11 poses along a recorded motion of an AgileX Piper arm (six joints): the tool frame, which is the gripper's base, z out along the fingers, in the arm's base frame.
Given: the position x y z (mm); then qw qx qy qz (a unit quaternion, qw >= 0).
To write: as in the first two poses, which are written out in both.
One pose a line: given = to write
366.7, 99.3, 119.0, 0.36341, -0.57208, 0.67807, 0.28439 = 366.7, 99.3, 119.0, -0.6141, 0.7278, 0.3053, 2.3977
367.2, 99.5, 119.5, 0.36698, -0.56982, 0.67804, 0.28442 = 367.2, 99.5, 119.5, -0.6126, 0.7289, 0.3058, 2.3901
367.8, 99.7, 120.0, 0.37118, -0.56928, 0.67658, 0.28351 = 367.8, 99.7, 120.0, -0.6131, 0.7286, 0.3053, 2.3810
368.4, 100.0, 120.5, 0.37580, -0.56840, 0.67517, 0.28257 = 368.4, 100.0, 120.5, -0.6134, 0.7286, 0.3049, 2.3711
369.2, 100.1, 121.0, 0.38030, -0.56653, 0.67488, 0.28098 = 369.2, 100.1, 121.0, -0.6126, 0.7297, 0.3038, 2.3614
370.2, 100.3, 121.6, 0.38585, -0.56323, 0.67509, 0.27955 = 370.2, 100.3, 121.6, -0.6105, 0.7318, 0.3030, 2.3493
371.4, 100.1, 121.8, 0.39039, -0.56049, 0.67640, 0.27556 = 371.4, 100.1, 121.8, -0.6088, 0.7347, 0.2993, 2.3395
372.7, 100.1, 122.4, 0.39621, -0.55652, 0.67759, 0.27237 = 372.7, 100.1, 122.4, -0.6061, 0.7380, 0.2966, 2.3268
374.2, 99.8, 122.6, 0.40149, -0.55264, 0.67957, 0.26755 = 374.2, 99.8, 122.6, -0.6034, 0.7420, 0.2921, 2.3153
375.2, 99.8, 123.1, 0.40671, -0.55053, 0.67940, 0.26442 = 375.2, 99.8, 123.1, -0.6026, 0.7437, 0.2894, 2.3039
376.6, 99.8, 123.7, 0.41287, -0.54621, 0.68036, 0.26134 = 376.6, 99.8, 123.7, -0.5997, 0.7470, 0.2869, 2.2904
